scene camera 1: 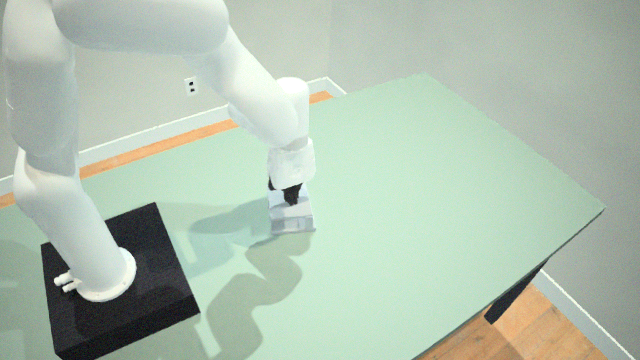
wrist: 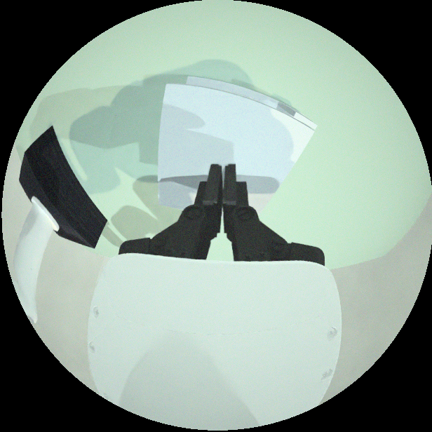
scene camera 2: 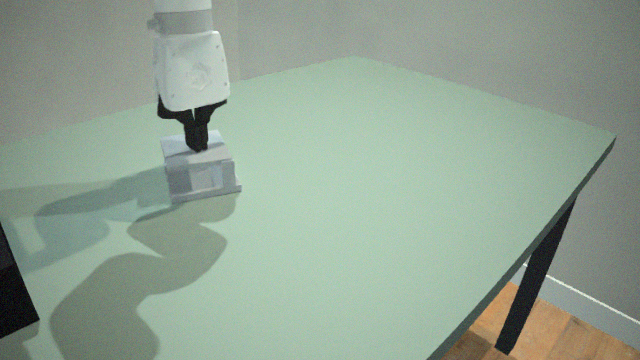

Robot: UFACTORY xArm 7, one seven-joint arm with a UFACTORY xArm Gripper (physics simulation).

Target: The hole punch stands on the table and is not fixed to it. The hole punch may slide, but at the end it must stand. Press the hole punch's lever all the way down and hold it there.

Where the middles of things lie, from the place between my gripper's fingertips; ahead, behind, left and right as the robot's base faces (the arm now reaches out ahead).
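Broad lever [scene camera 2: 178, 156], position from my hand: 1 cm below, 1 cm to the left. Grey hole punch [scene camera 1: 278, 227], also from my hand: 3 cm below, 1 cm to the left.
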